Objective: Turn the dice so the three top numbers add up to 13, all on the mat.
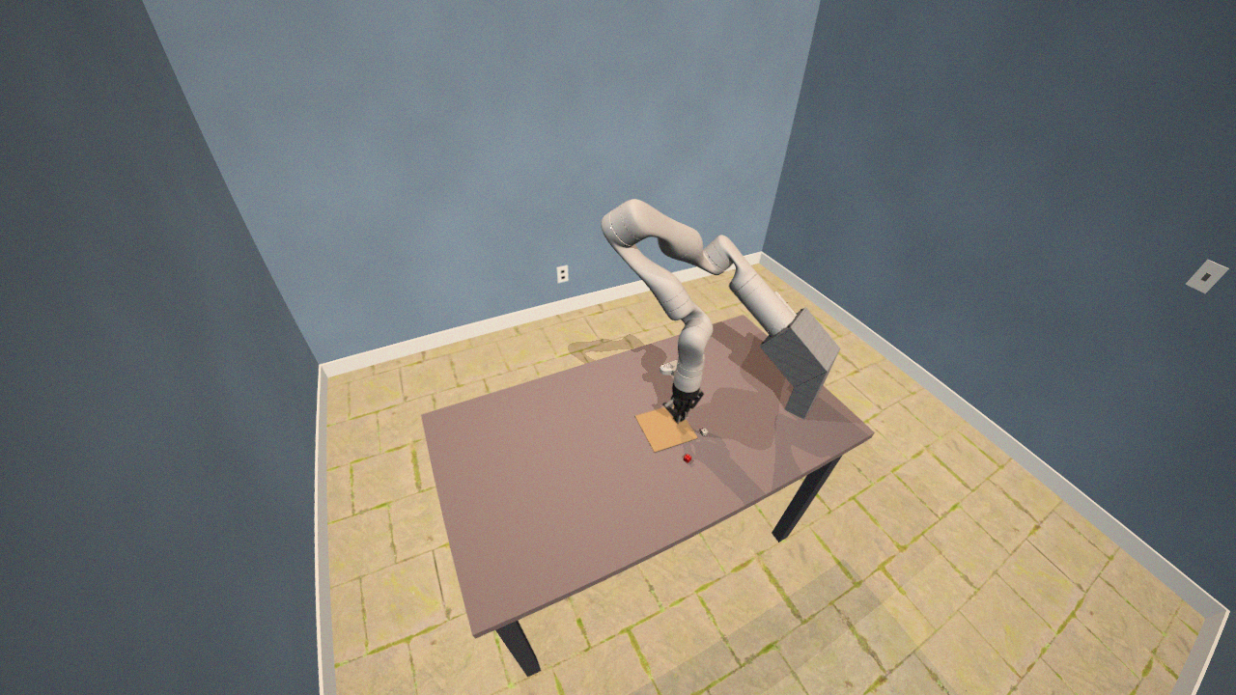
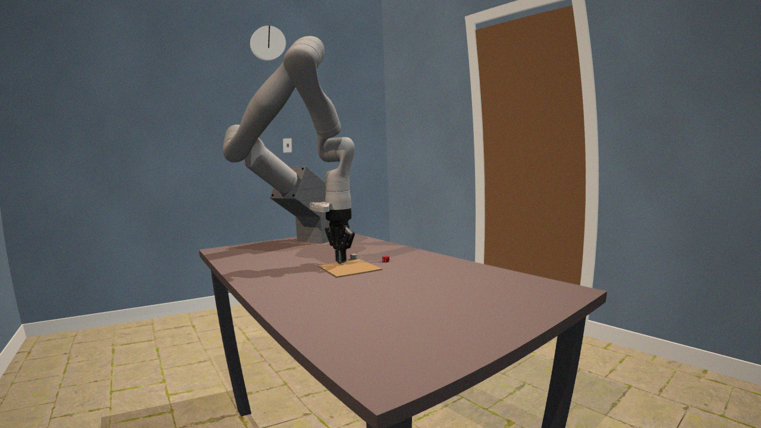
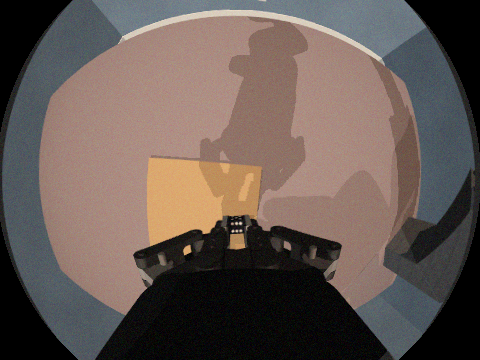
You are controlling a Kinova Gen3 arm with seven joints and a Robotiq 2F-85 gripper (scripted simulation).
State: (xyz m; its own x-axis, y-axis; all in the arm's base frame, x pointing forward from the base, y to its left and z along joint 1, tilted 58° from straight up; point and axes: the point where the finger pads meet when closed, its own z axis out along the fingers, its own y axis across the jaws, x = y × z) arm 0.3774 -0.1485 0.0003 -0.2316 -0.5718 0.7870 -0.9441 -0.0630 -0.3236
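Now: the tan mat 50 mm ahead of my hand, 10 mm to the right of it and 30 mm below it. The rest, counted from my hand: red die (90 mm ahead, 110 mm to the left, 20 mm below).
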